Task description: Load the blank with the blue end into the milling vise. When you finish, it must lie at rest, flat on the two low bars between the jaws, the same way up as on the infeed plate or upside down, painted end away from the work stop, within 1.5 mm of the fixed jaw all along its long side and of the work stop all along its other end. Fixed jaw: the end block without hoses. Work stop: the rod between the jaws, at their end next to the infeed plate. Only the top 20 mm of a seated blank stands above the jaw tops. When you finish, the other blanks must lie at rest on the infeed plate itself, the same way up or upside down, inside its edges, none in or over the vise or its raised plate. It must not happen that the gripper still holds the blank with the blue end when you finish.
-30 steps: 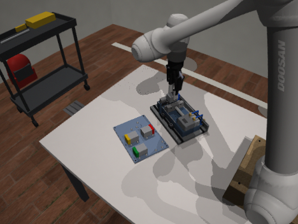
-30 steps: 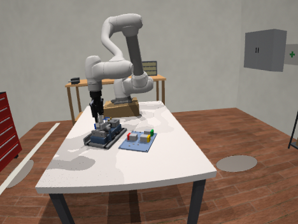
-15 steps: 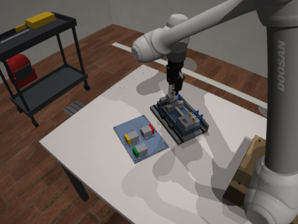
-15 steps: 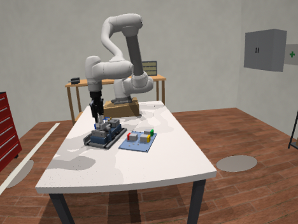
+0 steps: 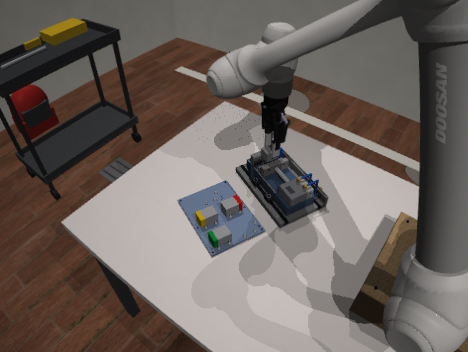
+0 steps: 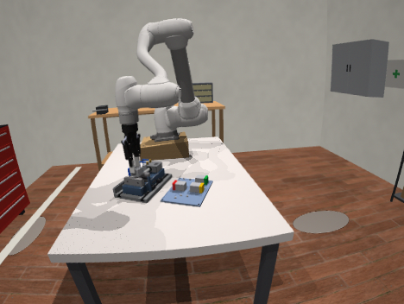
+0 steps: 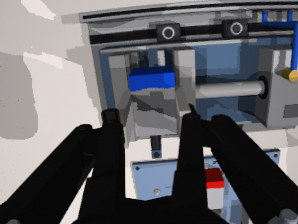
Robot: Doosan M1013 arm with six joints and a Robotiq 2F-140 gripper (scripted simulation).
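The blue-ended blank is 30 mm below my hand. The rest, counted from my hand: vise 60 mm behind, 30 mm to the left, 110 mm below; red-ended blank 10 mm behind, 210 mm to the left, 120 mm below; infeed plate 250 mm to the left, 150 mm below.
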